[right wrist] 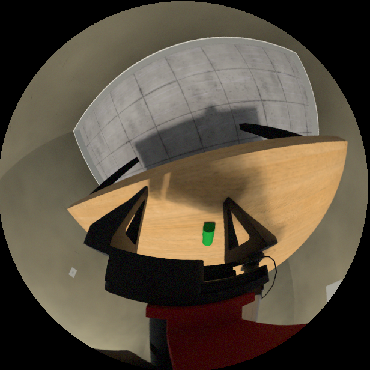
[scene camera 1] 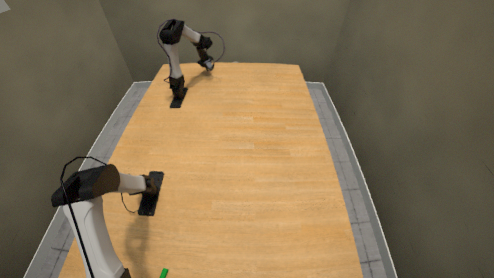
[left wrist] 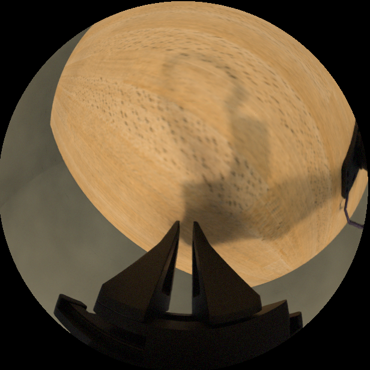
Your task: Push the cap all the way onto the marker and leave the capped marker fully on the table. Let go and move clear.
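Seen in the pictures: left gripper, fingertip midpoint: [scene camera 1: 209,71]; left arm's base at its link origin: [scene camera 1: 179,97]; right arm's base at its link origin: [scene camera 1: 151,192].
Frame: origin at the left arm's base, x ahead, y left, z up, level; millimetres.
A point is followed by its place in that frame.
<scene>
The green cap [scene camera 1: 164,273] @(x 180, y -919, z 18 mm) [right wrist: 208,235] lies on the table, partly cut off at the bottom of the scene view. In the right wrist view its dark open end faces the near table edge. My right gripper [right wrist: 188,195] is open and empty, with the cap showing between its spread fingers, closer to the right finger. My left gripper [scene camera 1: 209,68] @(x 143, y 292, z 17 mm) [left wrist: 186,225] is low over the far left end of the table, its fingers close together with a narrow empty gap. The marker does not show in any view.
The wooden table [scene camera 1: 240,165] @(x 412, y -468, z 0 mm) [left wrist: 125,165] [right wrist: 300,175] has its far edge close to the left gripper. Black arm bases [scene camera 1: 151,195] @(x 63, y -651, z 32 mm) [scene camera 1: 176,102] @(x 0, y -56, z 10 mm) stand along its left side. Grey tiled floor [right wrist: 200,85] lies beyond the near edge.
</scene>
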